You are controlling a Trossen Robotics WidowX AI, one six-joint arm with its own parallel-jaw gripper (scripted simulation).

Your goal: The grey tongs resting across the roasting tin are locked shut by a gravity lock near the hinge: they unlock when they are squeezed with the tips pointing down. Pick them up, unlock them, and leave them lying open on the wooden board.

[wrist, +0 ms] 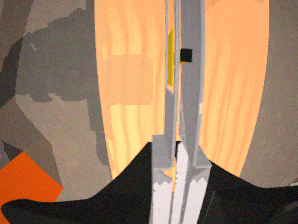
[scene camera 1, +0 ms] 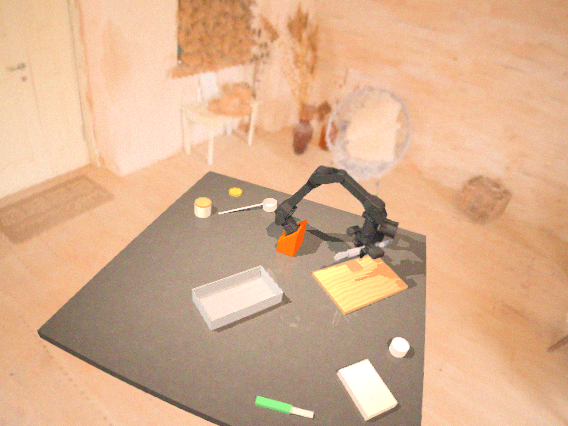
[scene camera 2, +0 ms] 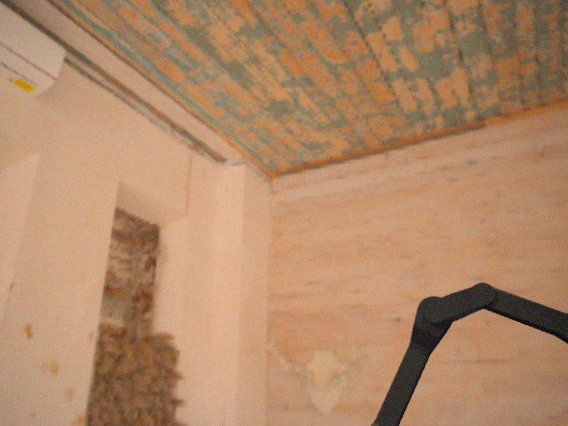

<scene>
my gripper: wrist; scene camera 1; not seen in scene camera 2 (out of frame)
same spot on my gripper: (wrist: 132, 189) = (scene camera 1: 363, 245)
</scene>
